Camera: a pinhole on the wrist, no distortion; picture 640 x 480 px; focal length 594.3 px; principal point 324.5 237.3 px. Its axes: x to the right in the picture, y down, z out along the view. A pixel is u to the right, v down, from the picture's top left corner.
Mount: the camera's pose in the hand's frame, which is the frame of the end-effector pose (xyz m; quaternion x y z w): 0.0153 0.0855 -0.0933 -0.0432 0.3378 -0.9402 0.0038
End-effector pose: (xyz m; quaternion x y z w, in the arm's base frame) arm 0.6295 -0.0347 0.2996 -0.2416 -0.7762 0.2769 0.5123
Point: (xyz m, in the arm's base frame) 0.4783 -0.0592 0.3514
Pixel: 250.5 183.6
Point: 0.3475 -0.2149 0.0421
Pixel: outside the picture
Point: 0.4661 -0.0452 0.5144
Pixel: 30.7 386.9
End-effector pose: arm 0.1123 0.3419 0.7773 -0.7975 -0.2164 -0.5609 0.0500
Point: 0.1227 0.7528 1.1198
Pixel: outside the picture
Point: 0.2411 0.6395 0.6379
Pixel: 400.5 271.0
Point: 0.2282 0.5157 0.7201
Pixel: 349.4 211.7
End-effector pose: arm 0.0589 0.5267 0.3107 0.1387 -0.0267 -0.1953 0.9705
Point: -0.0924 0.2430 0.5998
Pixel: 425.7 182.3
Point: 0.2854 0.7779 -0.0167
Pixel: behind the camera
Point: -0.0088 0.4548 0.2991
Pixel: 525.3 453.1
